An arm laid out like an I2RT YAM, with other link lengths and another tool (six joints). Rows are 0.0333 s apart.
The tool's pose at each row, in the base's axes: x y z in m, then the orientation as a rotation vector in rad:
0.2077 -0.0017 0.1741 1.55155 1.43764 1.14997
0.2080 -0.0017 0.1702 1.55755 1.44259 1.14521
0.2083 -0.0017 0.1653 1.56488 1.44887 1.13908
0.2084 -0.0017 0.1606 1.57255 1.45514 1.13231
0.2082 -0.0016 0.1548 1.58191 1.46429 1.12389
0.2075 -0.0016 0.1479 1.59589 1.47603 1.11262
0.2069 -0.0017 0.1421 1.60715 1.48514 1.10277
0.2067 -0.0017 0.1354 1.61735 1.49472 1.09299
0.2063 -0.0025 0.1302 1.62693 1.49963 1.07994
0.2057 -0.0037 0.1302 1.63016 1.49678 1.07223
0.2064 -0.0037 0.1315 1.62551 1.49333 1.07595
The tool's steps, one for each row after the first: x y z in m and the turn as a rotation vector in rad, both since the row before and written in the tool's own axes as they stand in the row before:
-0.0005 -0.0035 0.0016 0.00755 -0.00095 0.00053
-0.0007 -0.0044 0.0020 0.00944 -0.00122 0.00047
-0.0006 -0.0043 0.0018 0.00978 -0.00164 0.00044
-0.0007 -0.0054 0.0020 0.01290 -0.00127 0.00010
-0.0009 -0.0066 0.0020 0.01781 -0.00195 0.00128
-0.0009 -0.0055 0.0018 0.01431 -0.00220 0.00085
-0.0009 -0.0061 0.0026 0.01399 -0.00180 0.00010
-0.0015 -0.0047 0.0018 0.01149 -0.00641 -0.00030
-0.0012 -0.0001 -0.0006 0.00185 -0.00678 -0.00016
0.0002 0.0015 0.0001 -0.00567 0.00075 -0.00059

